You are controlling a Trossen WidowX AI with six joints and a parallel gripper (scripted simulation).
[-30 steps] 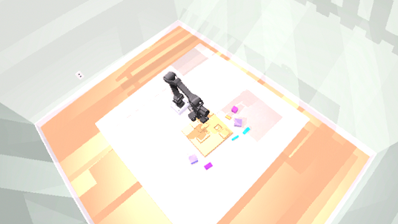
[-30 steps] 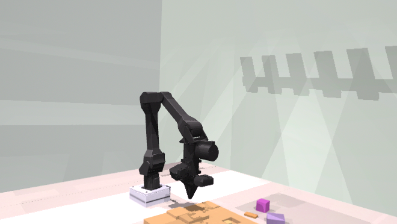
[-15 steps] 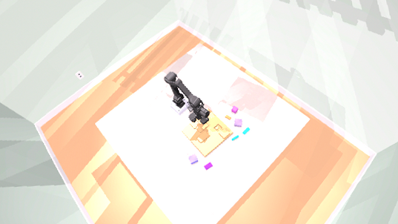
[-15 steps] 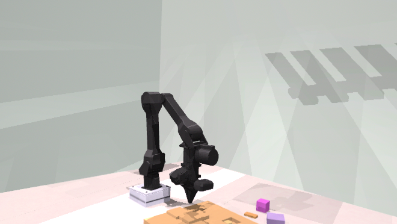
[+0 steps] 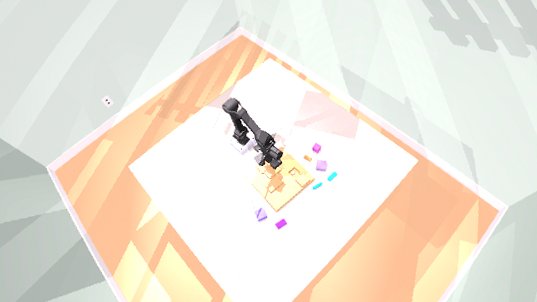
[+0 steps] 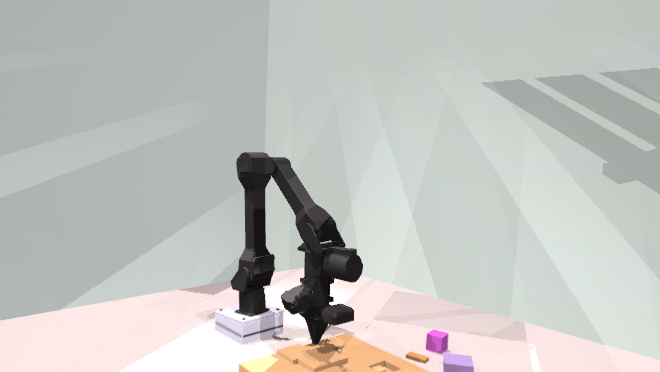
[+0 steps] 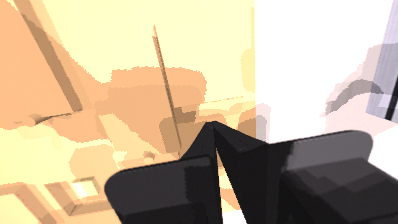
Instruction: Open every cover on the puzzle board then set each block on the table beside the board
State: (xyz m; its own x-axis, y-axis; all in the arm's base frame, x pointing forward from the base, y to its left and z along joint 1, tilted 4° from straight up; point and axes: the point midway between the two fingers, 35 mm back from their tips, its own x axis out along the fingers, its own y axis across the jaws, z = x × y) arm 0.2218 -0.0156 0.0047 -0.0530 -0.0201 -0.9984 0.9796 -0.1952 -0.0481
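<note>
Now: gripper tip 100 mm short of the puzzle board, 20 mm to the left of it and 20 mm above it. The rest, counted from my gripper tip: blue-violet block: 160 mm ahead, 280 mm to the right, 30 mm below; then lilac block: 260 mm ahead, 170 mm to the left, 30 mm below; then small orange piece: 160 mm ahead, 170 mm to the left, 40 mm below.
</note>
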